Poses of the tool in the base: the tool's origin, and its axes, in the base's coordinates. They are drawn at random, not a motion.
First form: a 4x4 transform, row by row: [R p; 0 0 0 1], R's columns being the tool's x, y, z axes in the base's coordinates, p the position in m. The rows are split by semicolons.
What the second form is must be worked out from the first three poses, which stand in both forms.
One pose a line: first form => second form
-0.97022 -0.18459 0.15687 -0.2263; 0.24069 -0.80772 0.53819 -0.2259; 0.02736 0.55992 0.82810 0.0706; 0 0 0 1 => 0.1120 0.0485 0.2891 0.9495 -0.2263 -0.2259 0.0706
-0.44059 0.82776 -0.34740 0.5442; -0.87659 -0.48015 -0.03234 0.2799; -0.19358 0.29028 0.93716 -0.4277; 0 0 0 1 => 0.5041 0.1600 -0.0763 -0.8453 0.5442 0.2799 -0.4277
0.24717 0.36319 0.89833 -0.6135; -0.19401 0.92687 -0.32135 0.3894; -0.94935 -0.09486 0.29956 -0.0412; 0 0 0 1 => 0.7864 0.0720 0.5874 -0.1771 -0.6135 0.3894 -0.0412
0.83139 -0.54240 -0.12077 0.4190; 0.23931 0.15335 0.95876 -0.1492; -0.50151 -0.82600 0.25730 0.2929; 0 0 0 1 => 0.7487 -0.5960 0.1271 0.2610 0.4190 -0.1492 0.2929
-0.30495 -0.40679 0.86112 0.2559; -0.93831 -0.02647 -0.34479 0.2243; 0.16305 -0.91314 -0.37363 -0.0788; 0 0 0 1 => 0.2715 -0.5232 0.6427 -0.4893 0.2559 0.2243 -0.0788
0.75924 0.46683 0.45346 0.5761; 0.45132 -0.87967 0.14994 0.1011; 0.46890 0.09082 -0.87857 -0.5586; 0 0 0 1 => 0.0158 -0.9377 -0.2448 -0.2459 0.5761 0.1011 -0.5586
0.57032 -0.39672 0.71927 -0.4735; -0.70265 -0.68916 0.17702 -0.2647; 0.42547 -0.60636 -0.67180 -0.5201; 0 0 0 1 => 0.2288 -0.8560 0.3211 -0.3343 -0.4735 -0.2647 -0.5201
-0.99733 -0.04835 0.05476 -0.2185; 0.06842 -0.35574 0.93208 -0.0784; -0.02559 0.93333 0.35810 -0.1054; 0 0 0 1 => 0.0355 0.0089 0.5665 0.8233 -0.2185 -0.0784 -0.1054
